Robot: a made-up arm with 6 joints.
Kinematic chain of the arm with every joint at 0, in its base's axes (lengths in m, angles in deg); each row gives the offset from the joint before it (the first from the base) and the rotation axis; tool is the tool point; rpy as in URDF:
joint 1: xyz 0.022 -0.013 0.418 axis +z
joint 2: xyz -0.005 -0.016 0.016 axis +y
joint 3: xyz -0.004 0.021 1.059 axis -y
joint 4: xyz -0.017 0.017 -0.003 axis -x
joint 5: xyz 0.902 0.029 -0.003 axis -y
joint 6: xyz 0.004 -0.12 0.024 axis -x
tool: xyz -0.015 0 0.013 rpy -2.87 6.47 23.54
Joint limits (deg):
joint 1: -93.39..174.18
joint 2: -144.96..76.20
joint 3: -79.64..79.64
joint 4: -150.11..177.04
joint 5: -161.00..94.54
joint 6: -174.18..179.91
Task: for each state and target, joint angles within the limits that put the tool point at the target. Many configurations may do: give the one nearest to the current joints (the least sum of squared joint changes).
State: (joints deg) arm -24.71 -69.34 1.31 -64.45 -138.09 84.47
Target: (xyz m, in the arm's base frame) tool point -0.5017 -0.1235 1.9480
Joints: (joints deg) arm 11.19 -51.76 23.63 -58.91 -135.84 84.63
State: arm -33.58 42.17 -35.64 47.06 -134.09 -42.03
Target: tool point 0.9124 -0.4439 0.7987
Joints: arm -22.45 18.58 -29.29 48.24 -134.03 -42.21
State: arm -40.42 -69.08 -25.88 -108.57 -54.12 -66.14
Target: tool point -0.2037 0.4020 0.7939
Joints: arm -56.72 -110.99 -49.27 -112.07 -52.59 -67.20
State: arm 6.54 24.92 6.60 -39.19 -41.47 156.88
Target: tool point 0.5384 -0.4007 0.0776
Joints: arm -32.31 63.32 -42.98 -40.94 -42.12 157.74
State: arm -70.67 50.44 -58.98 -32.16 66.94 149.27
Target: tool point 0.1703 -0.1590 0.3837
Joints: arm -36.84 76.04 -78.45 -47.74 71.16 149.98
